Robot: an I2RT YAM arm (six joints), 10 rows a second.
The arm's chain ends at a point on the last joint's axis. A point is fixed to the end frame.
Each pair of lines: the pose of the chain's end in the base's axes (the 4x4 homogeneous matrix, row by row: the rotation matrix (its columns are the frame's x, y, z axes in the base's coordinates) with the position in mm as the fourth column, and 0 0 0 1 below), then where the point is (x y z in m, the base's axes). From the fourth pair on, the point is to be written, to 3 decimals.
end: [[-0.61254, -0.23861, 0.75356, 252.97], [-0.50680, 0.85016, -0.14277, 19.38], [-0.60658, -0.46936, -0.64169, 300.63], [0, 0, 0, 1]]
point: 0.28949 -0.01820 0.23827
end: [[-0.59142, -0.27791, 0.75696, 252.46], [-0.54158, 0.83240, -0.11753, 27.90], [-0.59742, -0.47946, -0.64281, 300.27], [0, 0, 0, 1]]
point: 0.29041 -0.00884 0.23826
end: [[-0.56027, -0.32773, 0.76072, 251.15], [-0.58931, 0.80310, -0.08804, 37.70], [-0.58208, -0.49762, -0.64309, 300.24], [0, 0, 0, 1]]
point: 0.29101 0.00180 0.23895
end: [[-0.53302, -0.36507, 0.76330, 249.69], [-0.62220, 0.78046, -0.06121, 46.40], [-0.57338, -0.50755, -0.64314, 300.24], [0, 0, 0, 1]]
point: 0.291 0.012 0.239
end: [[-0.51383, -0.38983, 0.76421, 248.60], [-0.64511, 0.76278, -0.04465, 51.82], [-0.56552, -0.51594, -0.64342, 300.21], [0, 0, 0, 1]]
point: 0.291 0.018 0.240
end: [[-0.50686, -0.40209, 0.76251, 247.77], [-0.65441, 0.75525, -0.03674, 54.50], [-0.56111, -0.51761, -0.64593, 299.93], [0, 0, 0, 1]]
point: 0.290 0.021 0.239
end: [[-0.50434, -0.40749, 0.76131, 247.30], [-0.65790, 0.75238, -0.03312, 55.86], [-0.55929, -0.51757, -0.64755, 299.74], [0, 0, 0, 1]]
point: 0.290 0.022 0.239
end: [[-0.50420, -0.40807, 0.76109, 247.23], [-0.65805, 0.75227, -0.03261, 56.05], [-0.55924, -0.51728, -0.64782, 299.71], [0, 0, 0, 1]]
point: 0.290 0.022 0.239
